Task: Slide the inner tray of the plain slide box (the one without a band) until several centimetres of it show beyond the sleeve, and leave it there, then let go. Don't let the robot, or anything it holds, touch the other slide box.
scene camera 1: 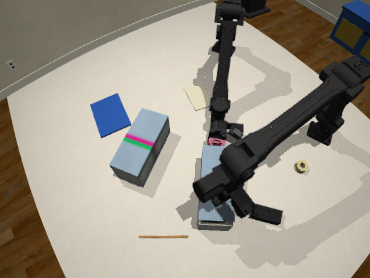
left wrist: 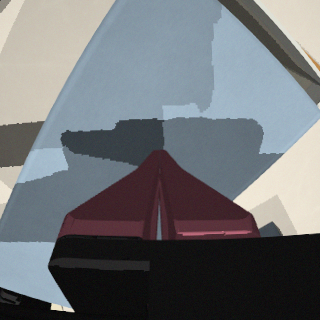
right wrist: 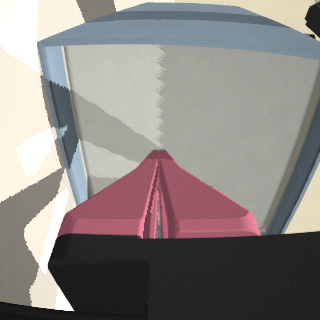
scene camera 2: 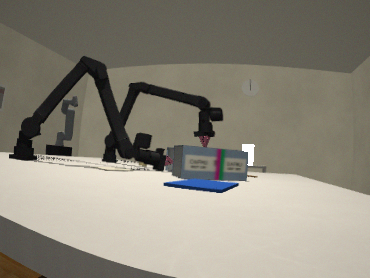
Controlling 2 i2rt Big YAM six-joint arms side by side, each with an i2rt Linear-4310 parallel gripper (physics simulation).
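Frame: origin at the left arm's base, x ahead, y up, z right, level; metres.
Where they show: left gripper, fingertip midpoint: (scene camera 1: 217,198) (left wrist: 158,159); right gripper, fingertip midpoint: (right wrist: 158,159); left arm's base, origin of the base link: (scene camera 1: 319,134) (scene camera 2: 109,161); right arm's base, origin of the base link: (scene camera 2: 23,158).
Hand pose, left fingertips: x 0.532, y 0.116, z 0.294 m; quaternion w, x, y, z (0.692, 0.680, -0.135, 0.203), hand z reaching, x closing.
Note:
Each offset is from my left fingertips to the centre of the thing.
The plain slide box's blue-grey sleeve (scene camera 1: 212,159) (left wrist: 150,65) (right wrist: 170,34) lies flat on the table. A short part of its inner tray (scene camera 1: 215,226) (left wrist: 278,45) shows beyond the sleeve's near end. At the opposite end the tray's grey end panel (right wrist: 210,110) sits recessed inside the sleeve. My right gripper (scene camera 1: 216,142) (scene camera 2: 170,161) (right wrist: 158,159) is shut and empty, its tips at that panel, apparently touching it. My left gripper (scene camera 2: 204,145) (left wrist: 158,159) is shut and empty, pointing down with its tips at the sleeve's top; the arm hides them in scene camera 1.
The other slide box {dx -0.058, dy -0.058, dz +0.347 m} (scene camera 1: 132,156) (scene camera 2: 197,170), with a pink and green band, stands to the left in scene camera 1. A blue sheet {dx -0.140, dy -0.112, dz +0.608 m} (scene camera 1: 110,115) (scene camera 2: 201,185), a cream sheet {dx -0.435, dy -0.114, dz +0.298 m} (scene camera 1: 196,98), a wooden stick {dx +0.187, dy -0.113, dz +0.103 m} (scene camera 1: 163,236) and a brass ring-shaped piece {dx -0.315, dy -0.104, dz -0.252 m} (scene camera 1: 297,167) lie around the boxes.

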